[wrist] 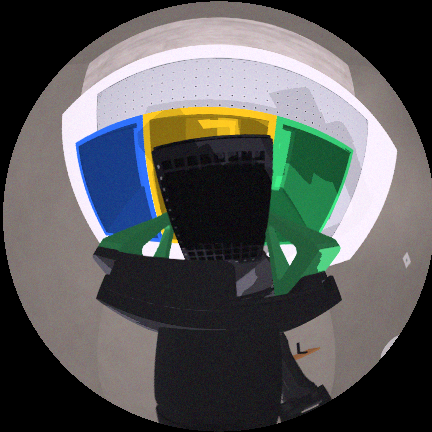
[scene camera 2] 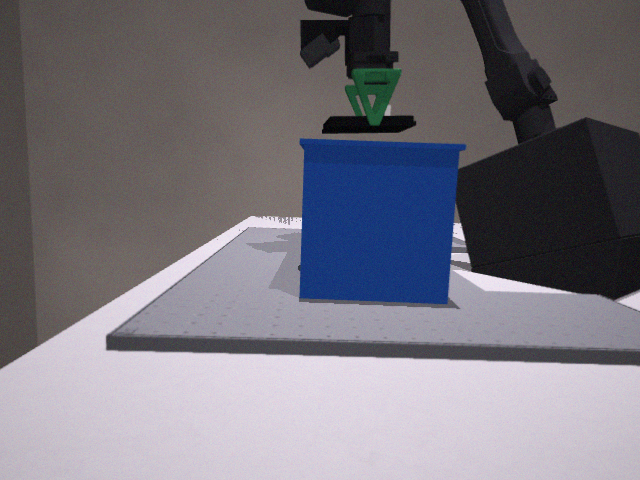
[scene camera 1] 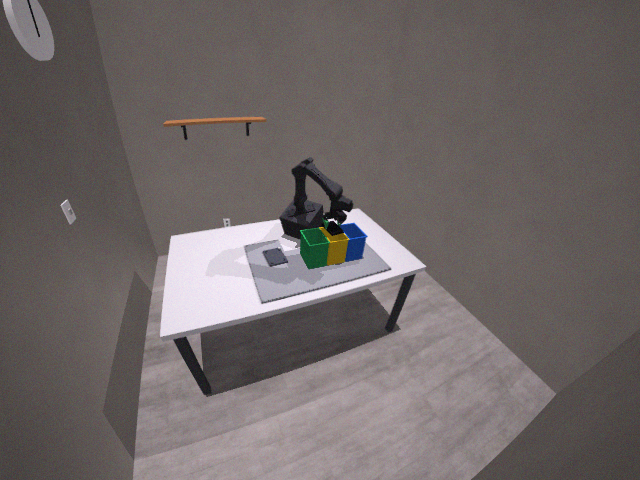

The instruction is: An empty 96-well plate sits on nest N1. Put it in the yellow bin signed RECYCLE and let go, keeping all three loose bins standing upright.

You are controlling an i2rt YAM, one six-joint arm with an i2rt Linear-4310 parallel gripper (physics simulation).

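Places are measured from the arm's base along level axes (x back, y right, z up), in centimetres.
Pixels of known places: gripper, fingertip midpoint: (wrist: pixel 219 215) (scene camera 2: pixel 370 128) (scene camera 1: pixel 331 228); arm's base at its link origin: (scene camera 2: pixel 541 152) (scene camera 1: pixel 301 210).
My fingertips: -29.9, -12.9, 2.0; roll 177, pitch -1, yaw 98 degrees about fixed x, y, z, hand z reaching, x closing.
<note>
For each thing: its top centre in the pictures, then the offset to it from my fingertips, as dx, dy, dz. Level surfaces: height alone.
- black 96-well plate at its top centre: (wrist: pixel 218 223) (scene camera 2: pixel 367 116) (scene camera 1: pixel 332 226) -0.6, -0.1, +1.7
- yellow bin at its top centre: (wrist: pixel 205 190) (scene camera 1: pixel 333 233) -0.4, -1.5, -3.7
- blue bin at its top centre: (scene camera 2: pixel 375 145) (wrist: pixel 111 191) (scene camera 1: pixel 352 230) +0.9, -14.5, -3.7
- green bin at its top centre: (wrist: pixel 307 197) (scene camera 1: pixel 314 236) -1.7, +11.4, -3.7
- grey perforated board at its surface level: dz -21.7
- white table at its surface level: dz -23.0
- dark flat nest at its top centre: (scene camera 1: pixel 275 255) +5.2, +35.1, -20.1
The black 96-well plate (scene camera 1: pixel 334 228) (scene camera 2: pixel 336 125) (wrist: pixel 215 200) is between the green fingers of my gripper (scene camera 1: pixel 336 222) (scene camera 2: pixel 374 121) (wrist: pixel 219 215), which is shut on it. The plate is roughly level, over the yellow bin (scene camera 1: pixel 337 252) (wrist: pixel 210 110). In the scene camera 2 view it shows a little above the rim of the blue bin (scene camera 1: pixel 355 248) (scene camera 2: pixel 377 222) (wrist: pixel 112 185), which hides the yellow bin there. The green bin (scene camera 1: pixel 315 255) (wrist: pixel 315 185) stands on the yellow bin's other side. All three bins are upright. No RECYCLE lettering is readable.
The bins stand close together on a grey perforated board (scene camera 1: pixel 279 289) (scene camera 2: pixel 232 320) (wrist: pixel 210 75) on the white table (scene camera 1: pixel 196 304) (scene camera 2: pixel 258 413). A dark flat nest (scene camera 1: pixel 275 256) lies beside the green bin. The arm's dark base (scene camera 1: pixel 297 223) (scene camera 2: pixel 542 206) is behind the bins.
</note>
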